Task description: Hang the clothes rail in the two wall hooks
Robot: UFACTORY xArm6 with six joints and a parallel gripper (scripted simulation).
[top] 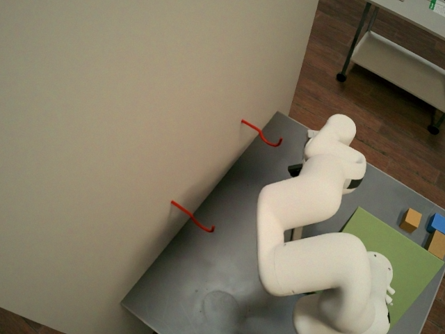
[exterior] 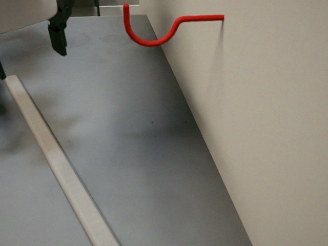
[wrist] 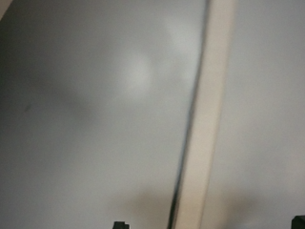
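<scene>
The grey clothes rail lies 1 cm to the right of my hand and 16 cm below it. The rest, counted from my hand: blue block 43 cm behind, 29 cm to the right, 15 cm below; beige wall 27 cm ahead, 18 cm to the left, 26 cm above.
</scene>
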